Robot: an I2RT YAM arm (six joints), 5 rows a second.
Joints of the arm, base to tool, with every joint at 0 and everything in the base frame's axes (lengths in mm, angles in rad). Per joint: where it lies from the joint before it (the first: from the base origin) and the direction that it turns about. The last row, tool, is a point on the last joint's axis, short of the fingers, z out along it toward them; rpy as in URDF.
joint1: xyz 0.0 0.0 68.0 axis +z
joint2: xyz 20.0 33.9 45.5 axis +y
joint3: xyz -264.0 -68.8 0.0 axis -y
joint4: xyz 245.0 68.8 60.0 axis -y
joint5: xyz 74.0 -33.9 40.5 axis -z
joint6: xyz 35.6 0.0 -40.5 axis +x
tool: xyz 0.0 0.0 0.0 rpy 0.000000 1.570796 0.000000
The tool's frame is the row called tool.
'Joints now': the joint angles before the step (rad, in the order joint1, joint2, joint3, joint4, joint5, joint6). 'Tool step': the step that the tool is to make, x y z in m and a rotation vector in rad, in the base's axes. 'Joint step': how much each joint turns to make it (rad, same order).
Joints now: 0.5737 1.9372 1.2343 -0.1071 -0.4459 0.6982
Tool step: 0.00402 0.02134 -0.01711 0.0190 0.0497 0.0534
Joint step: 0.0333 0.0888 0.0592 0.0064 -0.0455 0.0167
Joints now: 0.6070 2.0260 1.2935 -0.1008 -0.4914 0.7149
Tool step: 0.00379 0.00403 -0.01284 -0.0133 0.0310 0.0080
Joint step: 0.0020 0.0466 0.0240 -0.0104 -0.0091 0.0000
